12 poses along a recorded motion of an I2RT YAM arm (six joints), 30 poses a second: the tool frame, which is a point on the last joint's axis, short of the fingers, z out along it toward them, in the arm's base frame.
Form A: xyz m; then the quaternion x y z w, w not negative.
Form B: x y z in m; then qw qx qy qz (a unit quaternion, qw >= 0). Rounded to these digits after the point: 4 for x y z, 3 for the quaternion.
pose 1, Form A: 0.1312 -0.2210 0.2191 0.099 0.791 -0.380 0.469
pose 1, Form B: 0.1312 -0.2210 0.2191 0.469 0.099 0.791 -0.380
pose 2, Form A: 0.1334 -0.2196 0.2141 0.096 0.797 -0.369 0.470
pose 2, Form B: 0.1334 -0.2196 0.2141 0.470 0.096 0.797 -0.369
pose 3, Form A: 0.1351 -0.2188 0.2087 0.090 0.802 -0.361 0.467
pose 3, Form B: 0.1351 -0.2188 0.2087 0.467 0.090 0.802 -0.361
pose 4, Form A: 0.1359 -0.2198 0.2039 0.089 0.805 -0.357 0.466
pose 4, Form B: 0.1359 -0.2198 0.2039 0.466 0.089 0.805 -0.357
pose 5, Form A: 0.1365 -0.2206 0.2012 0.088 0.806 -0.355 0.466
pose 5, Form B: 0.1365 -0.2206 0.2012 0.466 0.088 0.806 -0.355
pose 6, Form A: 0.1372 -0.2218 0.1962 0.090 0.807 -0.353 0.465
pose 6, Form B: 0.1372 -0.2218 0.1962 0.465 0.090 0.807 -0.353
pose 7, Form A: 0.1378 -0.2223 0.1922 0.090 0.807 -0.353 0.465
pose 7, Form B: 0.1378 -0.2223 0.1922 0.465 0.090 0.807 -0.353
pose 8, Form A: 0.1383 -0.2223 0.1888 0.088 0.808 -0.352 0.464
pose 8, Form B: 0.1383 -0.2223 0.1888 0.464 0.088 0.808 -0.352
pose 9, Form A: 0.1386 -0.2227 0.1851 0.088 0.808 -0.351 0.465
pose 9, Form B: 0.1386 -0.2227 0.1851 0.465 0.088 0.808 -0.351
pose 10, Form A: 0.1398 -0.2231 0.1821 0.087 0.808 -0.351 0.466
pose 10, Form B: 0.1398 -0.2231 0.1821 0.466 0.087 0.808 -0.351
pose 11, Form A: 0.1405 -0.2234 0.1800 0.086 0.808 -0.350 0.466
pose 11, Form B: 0.1405 -0.2234 0.1800 0.466 0.086 0.808 -0.350
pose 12, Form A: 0.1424 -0.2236 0.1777 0.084 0.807 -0.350 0.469
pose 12, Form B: 0.1424 -0.2236 0.1777 0.469 0.084 0.807 -0.350
